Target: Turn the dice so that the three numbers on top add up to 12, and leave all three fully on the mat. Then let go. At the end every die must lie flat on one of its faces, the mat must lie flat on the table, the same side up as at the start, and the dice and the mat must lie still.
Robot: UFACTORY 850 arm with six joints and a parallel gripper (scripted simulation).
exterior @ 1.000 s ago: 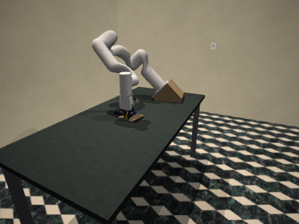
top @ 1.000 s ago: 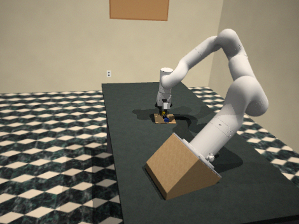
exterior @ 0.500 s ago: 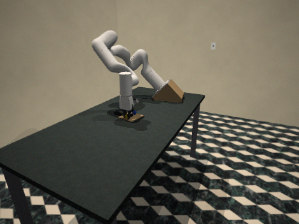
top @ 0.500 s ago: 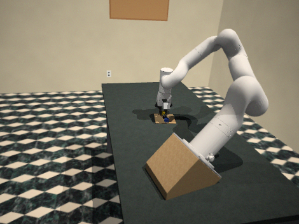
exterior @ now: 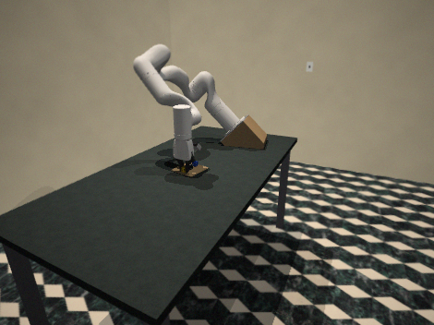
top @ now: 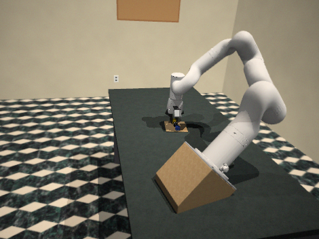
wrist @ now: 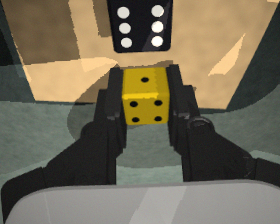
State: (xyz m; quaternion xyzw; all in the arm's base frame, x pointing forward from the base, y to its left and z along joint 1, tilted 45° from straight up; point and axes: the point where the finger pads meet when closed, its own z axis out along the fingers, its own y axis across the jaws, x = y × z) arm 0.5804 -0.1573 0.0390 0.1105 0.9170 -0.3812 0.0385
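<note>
My hand is 10 mm above the yellow die. Also, from my hand: tan mat 50 mm behind, 30 mm below, 10 mm to the left; then blue die 90 mm behind, 20 mm to the left, 10 mm below; then black die 50 mm behind, 10 mm to the left, 10 mm below.
</note>
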